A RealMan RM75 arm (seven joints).
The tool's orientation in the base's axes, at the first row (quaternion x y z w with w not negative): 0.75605 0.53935 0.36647 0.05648
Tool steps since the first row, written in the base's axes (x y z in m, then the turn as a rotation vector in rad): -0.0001 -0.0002 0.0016 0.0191 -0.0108 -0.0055; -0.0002 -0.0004 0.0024 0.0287 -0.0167 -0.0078; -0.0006 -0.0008 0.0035 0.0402 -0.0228 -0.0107; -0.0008 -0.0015 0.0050 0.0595 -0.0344 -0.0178; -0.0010 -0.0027 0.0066 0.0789 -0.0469 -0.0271; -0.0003 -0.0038 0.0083 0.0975 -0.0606 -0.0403; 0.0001 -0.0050 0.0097 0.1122 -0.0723 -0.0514; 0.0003 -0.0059 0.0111 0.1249 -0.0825 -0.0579; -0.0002 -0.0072 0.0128 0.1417 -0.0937 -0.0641
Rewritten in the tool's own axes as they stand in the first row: 0.0006 0.0008 -0.0013 -0.0091 0.0166 0.0124; 0.0008 0.0012 -0.0020 -0.0139 0.0253 0.0181; 0.0010 0.0015 -0.0032 -0.0188 0.0354 0.0254; 0.0011 0.0024 -0.0046 -0.0294 0.0517 0.0388; 0.0008 0.0035 -0.0062 -0.0418 0.0674 0.0536; 0.0008 0.0053 -0.0074 -0.0572 0.0811 0.0704; 0.0005 0.0068 -0.0085 -0.0705 0.0919 0.0839; 0.0005 0.0080 -0.0097 -0.0806 0.1028 0.0932; 0.0001 0.0090 -0.0116 -0.0907 0.1175 0.1046
